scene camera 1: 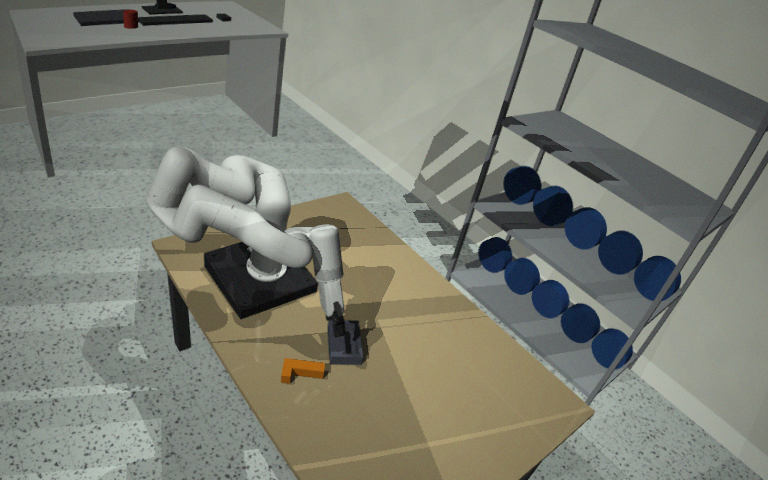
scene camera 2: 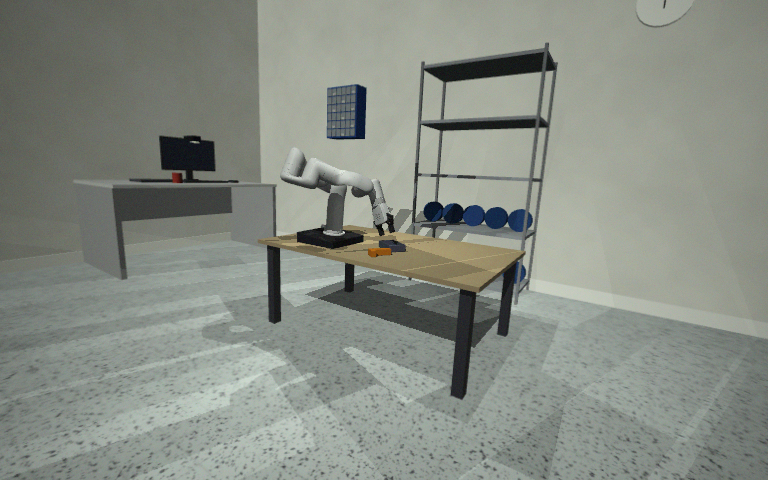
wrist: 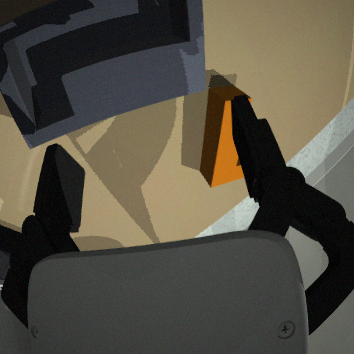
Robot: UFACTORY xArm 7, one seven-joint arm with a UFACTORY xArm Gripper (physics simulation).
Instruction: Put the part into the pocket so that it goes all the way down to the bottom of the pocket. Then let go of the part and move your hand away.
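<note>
The orange L-shaped part lies flat on the table, outside the pocket and beside the dark blue-grey block that has the pocket in its top. My gripper is wide open and empty, tilted above the block in scene camera 2. In the wrist view its right finger overlaps the part's far side, and the block is ahead of the fingers at the upper left. In scene camera 1 the gripper hides some of the pocket.
The wooden table carries the arm's black base plate. A metal shelf rack with blue discs stands beyond the table. A grey desk stands farther back.
</note>
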